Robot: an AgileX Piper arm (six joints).
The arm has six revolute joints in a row. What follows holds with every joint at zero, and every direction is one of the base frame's.
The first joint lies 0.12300 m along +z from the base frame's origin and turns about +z.
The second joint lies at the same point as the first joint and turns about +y.
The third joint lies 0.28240 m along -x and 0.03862 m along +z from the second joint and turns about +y.
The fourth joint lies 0.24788 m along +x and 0.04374 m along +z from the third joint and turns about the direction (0.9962, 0, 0.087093).
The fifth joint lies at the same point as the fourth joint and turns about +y.
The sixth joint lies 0.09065 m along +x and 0.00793 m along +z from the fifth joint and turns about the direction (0.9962, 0, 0.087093).
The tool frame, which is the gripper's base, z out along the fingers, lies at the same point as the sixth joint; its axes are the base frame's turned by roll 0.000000, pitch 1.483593 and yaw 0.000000 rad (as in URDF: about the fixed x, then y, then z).
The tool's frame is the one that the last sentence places.
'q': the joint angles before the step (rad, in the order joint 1, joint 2, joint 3, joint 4, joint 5, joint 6). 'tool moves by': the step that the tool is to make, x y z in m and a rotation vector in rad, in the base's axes. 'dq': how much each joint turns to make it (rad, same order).
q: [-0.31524 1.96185 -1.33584 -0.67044 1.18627 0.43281]
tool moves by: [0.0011 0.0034 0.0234 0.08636 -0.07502 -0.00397]
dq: [-0.01240 -0.05014 -0.04392 0.11946 0.00817 -0.08146]
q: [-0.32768 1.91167 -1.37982 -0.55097 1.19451 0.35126]
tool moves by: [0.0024 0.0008 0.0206 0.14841 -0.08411 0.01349]
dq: [-0.03379 -0.03215 -0.06289 0.18617 0.01101 -0.13558]
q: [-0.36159 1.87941 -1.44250 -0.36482 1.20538 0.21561]
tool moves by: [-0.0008 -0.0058 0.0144 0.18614 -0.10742 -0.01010]
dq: [-0.06683 -0.01771 -0.04990 0.23289 0.00912 -0.13451]
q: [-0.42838 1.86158 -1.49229 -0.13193 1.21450 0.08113]
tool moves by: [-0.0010 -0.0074 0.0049 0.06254 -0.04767 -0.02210]
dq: [-0.03800 0.00012 -0.02187 0.08340 0.00256 -0.03872]
